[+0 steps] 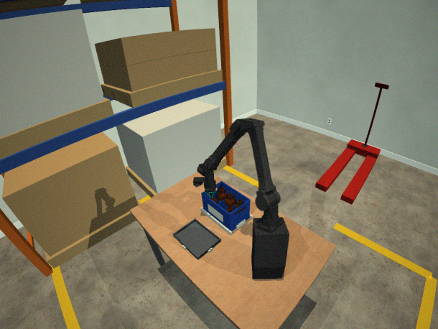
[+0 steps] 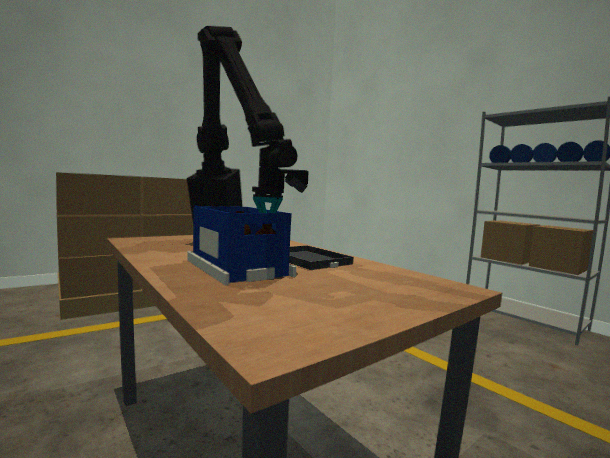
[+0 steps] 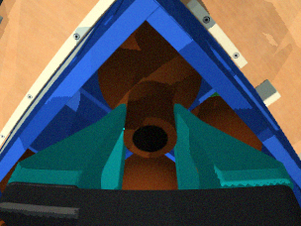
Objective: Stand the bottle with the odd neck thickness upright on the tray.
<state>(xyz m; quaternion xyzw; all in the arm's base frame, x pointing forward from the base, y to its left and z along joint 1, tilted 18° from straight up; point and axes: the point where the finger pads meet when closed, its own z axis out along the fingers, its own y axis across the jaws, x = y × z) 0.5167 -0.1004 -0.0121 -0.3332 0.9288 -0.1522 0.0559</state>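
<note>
My gripper is now 60 mm above the bottle. From my hand the other things lie so: crate (90 mm behind, 70 mm below, 30 mm to the right); then dark tray (250 mm to the left, 140 mm below, 90 mm behind).
</note>
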